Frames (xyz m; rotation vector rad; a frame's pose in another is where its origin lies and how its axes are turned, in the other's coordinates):
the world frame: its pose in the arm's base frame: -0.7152 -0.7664 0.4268 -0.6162 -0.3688 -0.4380
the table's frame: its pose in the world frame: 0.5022 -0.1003 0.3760 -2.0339 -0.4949 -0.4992
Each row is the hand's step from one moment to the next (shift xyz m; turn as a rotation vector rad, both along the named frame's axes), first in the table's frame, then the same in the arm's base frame.
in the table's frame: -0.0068 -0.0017 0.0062 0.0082 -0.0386 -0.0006
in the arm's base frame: -0.0011 0.0021 -0.0090 -0.0087 0.0374 0.0092
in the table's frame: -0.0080 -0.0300 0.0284 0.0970 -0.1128 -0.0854
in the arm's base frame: 0.0023 0.0350 -0.0232 -0.0309 0.0982 0.1372
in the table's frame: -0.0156 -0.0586 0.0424 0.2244 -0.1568 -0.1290
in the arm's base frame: -0.0039 0.0644 -0.0362 0.0104 0.1514 0.2618
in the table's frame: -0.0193 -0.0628 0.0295 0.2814 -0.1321 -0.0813
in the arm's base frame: -0.0163 0.0636 -0.0296 0.0884 0.1545 0.2675
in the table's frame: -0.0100 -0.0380 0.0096 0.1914 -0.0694 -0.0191
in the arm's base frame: -0.0141 0.0363 -0.0110 0.0910 0.0971 0.1552
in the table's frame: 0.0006 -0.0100 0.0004 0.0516 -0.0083 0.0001
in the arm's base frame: -0.0029 0.0095 0.0009 0.0317 0.0181 0.0374
